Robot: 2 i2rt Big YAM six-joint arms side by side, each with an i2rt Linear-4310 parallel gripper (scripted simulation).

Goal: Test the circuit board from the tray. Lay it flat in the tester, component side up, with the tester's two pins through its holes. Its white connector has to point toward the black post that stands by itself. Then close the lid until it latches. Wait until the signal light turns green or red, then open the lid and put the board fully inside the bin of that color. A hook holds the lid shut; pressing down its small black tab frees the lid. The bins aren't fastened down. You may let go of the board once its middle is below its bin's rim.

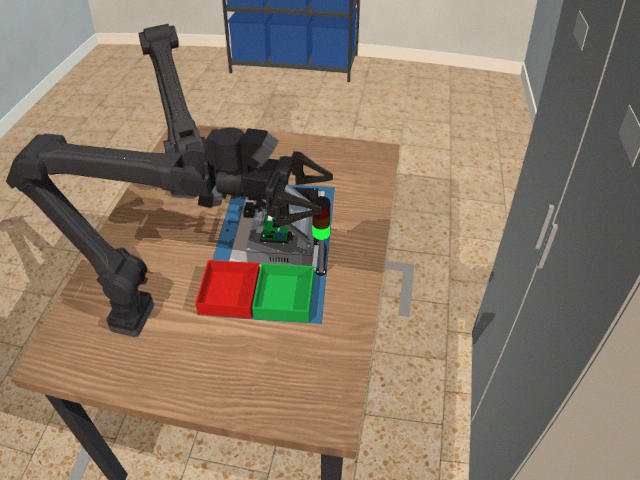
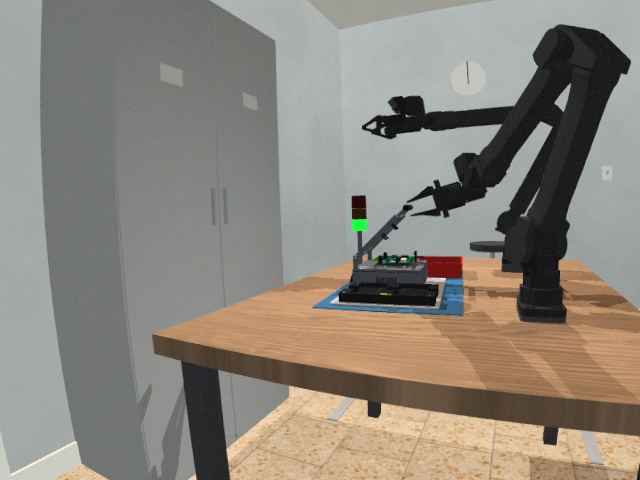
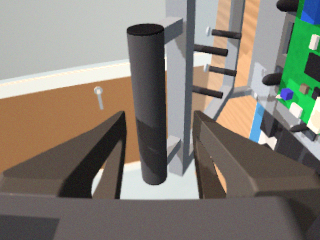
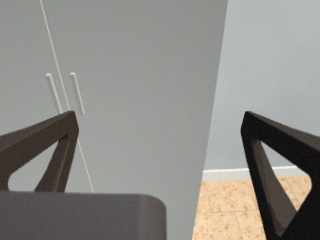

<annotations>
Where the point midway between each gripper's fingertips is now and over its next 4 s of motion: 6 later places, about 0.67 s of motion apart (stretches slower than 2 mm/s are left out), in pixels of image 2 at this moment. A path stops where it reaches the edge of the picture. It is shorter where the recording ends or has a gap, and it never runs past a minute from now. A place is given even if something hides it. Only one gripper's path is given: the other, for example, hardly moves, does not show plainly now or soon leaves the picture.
The left gripper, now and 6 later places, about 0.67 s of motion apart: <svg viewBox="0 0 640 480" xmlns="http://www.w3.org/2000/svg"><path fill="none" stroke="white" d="M408 209L406 209L398 203L385 195L369 191L353 192L356 186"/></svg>
</annotations>
